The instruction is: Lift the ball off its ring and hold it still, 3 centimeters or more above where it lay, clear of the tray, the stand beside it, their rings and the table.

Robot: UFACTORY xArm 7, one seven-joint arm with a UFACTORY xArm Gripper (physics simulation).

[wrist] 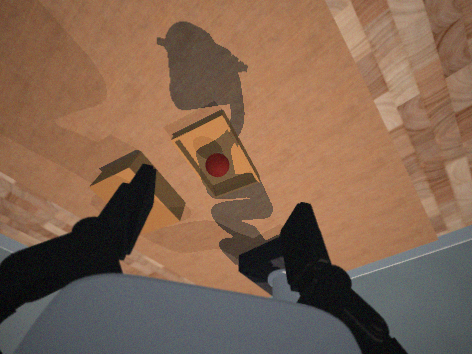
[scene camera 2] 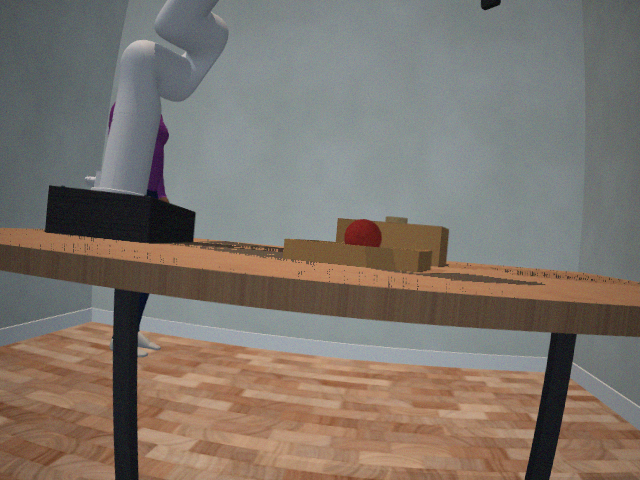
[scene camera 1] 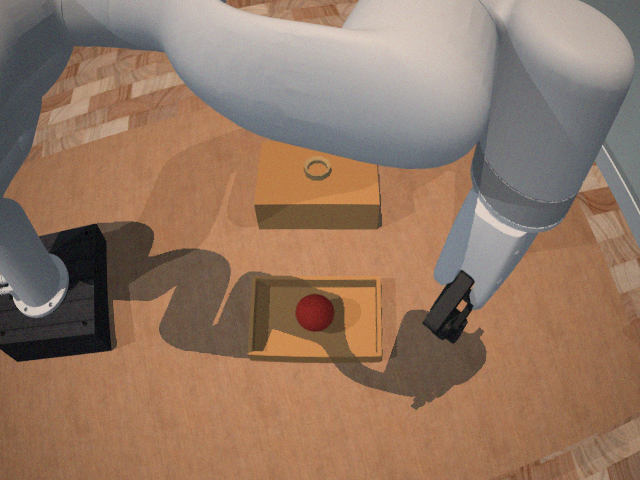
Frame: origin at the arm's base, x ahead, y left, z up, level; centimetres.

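Where they show: gripper, fingertip midpoint: (wrist: 224,201) (scene camera 1: 473,293); arm's base, link origin: (wrist: 286,279) (scene camera 2: 121,198) (scene camera 1: 40,286).
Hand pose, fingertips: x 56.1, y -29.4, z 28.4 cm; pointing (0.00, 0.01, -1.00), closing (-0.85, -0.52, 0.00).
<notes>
Things, the pixels of their centre, and the offset from my fingertips. "spot": a spot on its surface instead.
- red ball, body centre: (scene camera 1: 314,313) (scene camera 2: 363,237) (wrist: 217,165) dx -10.8, dy +16.4, dz -31.9 cm
- shallow tray, body centre: (scene camera 1: 315,319) (scene camera 2: 361,254) (wrist: 218,159) dx -10.8, dy +16.4, dz -34.4 cm
- empty ring, surface spot: (scene camera 1: 317,177) (scene camera 2: 394,219) spot: dx -5.1, dy +36.5, dz -28.0 cm
The red ball (scene camera 1: 314,312) (scene camera 2: 362,233) (wrist: 217,165) rests inside the shallow tray (scene camera 1: 315,355) (scene camera 2: 310,250) (wrist: 235,185), near its middle; the ring under it is hidden. My gripper (scene camera 1: 443,330) (wrist: 224,201) is open and empty. It hangs high above the table, to the right of the tray in scene camera 1, tilted, well apart from the ball. In scene camera 2, a dark piece of it shows at the top edge. In the wrist view, the ball appears between and beyond the spread fingers.
The box-shaped stand (scene camera 1: 317,217) (scene camera 2: 413,237) (wrist: 168,194) is beside the tray and taller than it, with an empty ring (scene camera 1: 317,177) (scene camera 2: 396,220) on top. The arm's black base block (scene camera 1: 85,289) (scene camera 2: 98,214) is left of the tray. A person (scene camera 2: 157,160) is behind the arm.
</notes>
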